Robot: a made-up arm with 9 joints. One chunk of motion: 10 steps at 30 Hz.
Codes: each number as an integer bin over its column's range. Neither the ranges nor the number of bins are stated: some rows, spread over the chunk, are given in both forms.
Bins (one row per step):
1: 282 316 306 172 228 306
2: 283 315 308 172 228 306
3: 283 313 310 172 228 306
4: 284 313 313 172 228 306
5: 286 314 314 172 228 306
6: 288 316 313 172 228 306
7: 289 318 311 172 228 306
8: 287 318 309 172 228 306
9: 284 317 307 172 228 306
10: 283 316 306 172 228 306
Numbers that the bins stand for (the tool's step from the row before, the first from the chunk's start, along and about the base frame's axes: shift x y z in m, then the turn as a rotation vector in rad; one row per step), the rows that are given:
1: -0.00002 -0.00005 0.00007 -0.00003 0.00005 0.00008
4: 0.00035 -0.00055 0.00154 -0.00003 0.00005 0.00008
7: 0.00129 0.00027 0.00112 -0.00003 0.00005 0.00008
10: 0.00017 -0.00005 0.00007 -0.00003 0.00005 0.00008
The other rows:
2: 0.00017 -0.00022 0.00049 -0.00003 0.00005 0.00008
3: 0.00017 -0.00055 0.00091 -0.00003 0.00005 0.00008
5: 0.00073 -0.00038 0.00175 -0.00003 0.00005 0.00008
6: 0.00111 -0.00005 0.00154 -0.00003 0.00005 0.00008
8: 0.00092 0.00027 0.00070 -0.00003 0.00005 0.00008
9: 0.00035 0.00011 0.00028 -0.00003 0.00005 0.00008

